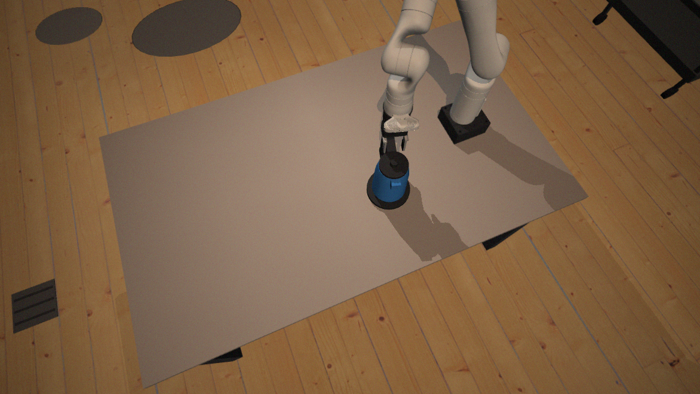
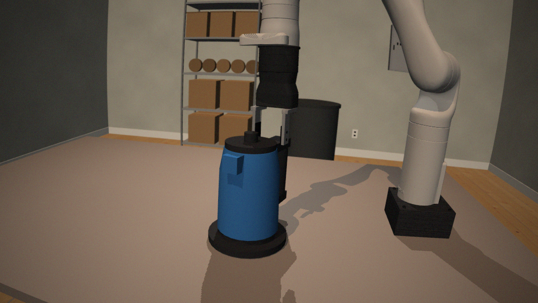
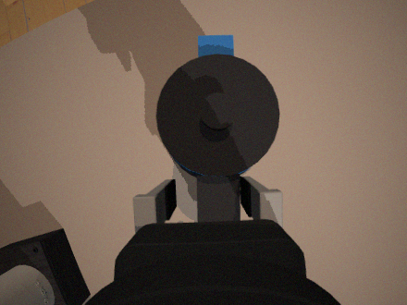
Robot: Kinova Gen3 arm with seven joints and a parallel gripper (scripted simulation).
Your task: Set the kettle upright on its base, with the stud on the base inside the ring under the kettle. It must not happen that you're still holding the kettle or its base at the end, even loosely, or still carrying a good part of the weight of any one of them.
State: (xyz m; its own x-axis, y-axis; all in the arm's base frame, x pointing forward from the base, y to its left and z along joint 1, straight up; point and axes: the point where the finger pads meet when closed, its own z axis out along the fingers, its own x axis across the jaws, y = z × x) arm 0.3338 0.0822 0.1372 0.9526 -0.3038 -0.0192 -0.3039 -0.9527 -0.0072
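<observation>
My hand is 2 cm short of the blue kettle, 2 cm to the right of it and 9 cm above it. The rest, counted from my hand: round black base (3 cm ahead, 5 cm to the left, 19 cm below).
</observation>
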